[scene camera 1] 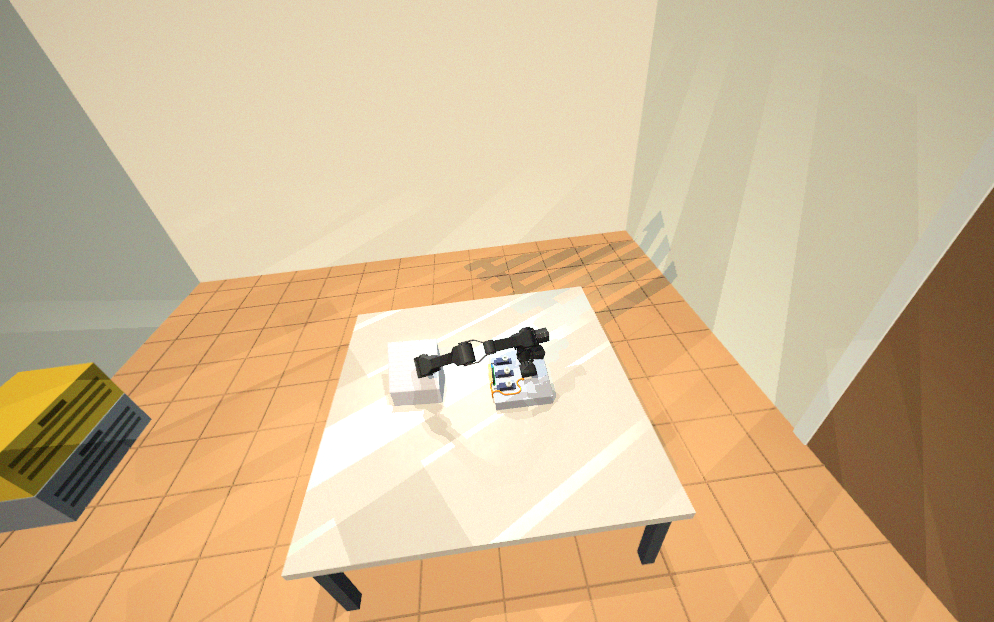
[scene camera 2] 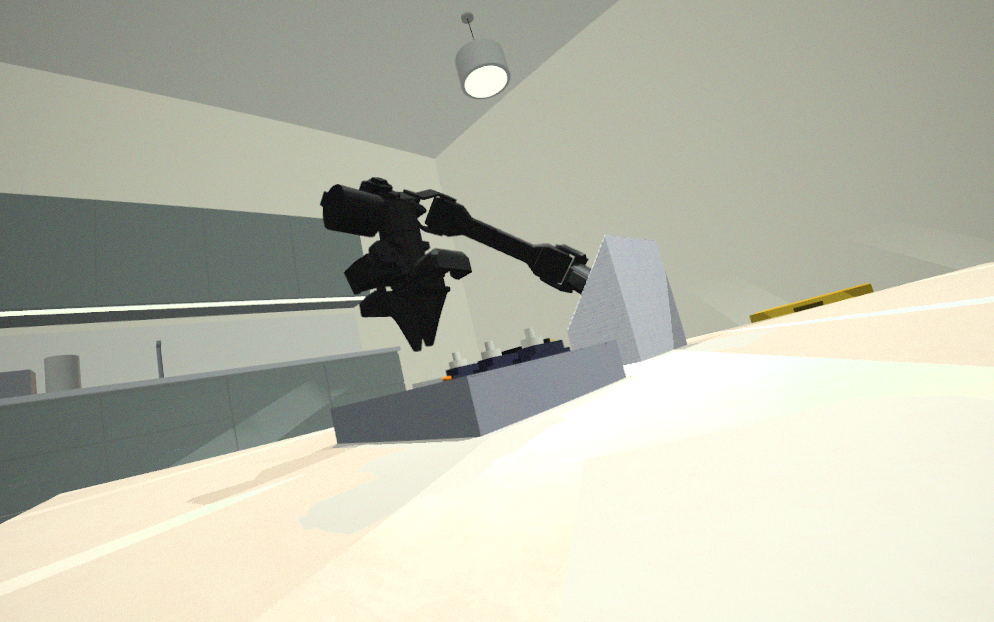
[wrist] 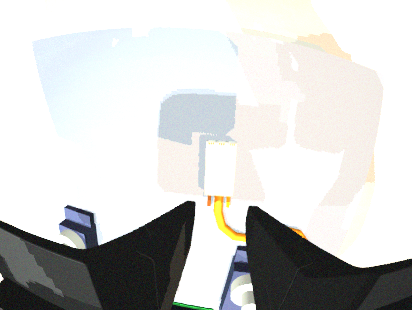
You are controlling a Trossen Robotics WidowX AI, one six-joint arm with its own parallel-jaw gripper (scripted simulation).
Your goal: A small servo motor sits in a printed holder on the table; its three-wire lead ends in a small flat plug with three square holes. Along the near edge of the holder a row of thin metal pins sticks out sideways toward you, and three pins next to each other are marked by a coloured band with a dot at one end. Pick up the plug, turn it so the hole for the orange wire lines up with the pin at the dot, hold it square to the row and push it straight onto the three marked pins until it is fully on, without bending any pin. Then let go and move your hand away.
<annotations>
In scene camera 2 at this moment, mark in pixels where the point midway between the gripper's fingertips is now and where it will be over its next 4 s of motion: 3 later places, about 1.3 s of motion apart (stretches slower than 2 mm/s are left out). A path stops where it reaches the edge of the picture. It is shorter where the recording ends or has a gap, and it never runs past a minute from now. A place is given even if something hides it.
My gripper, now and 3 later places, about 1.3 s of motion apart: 423,348; 433,374; 499,313; 571,328
</annotations>
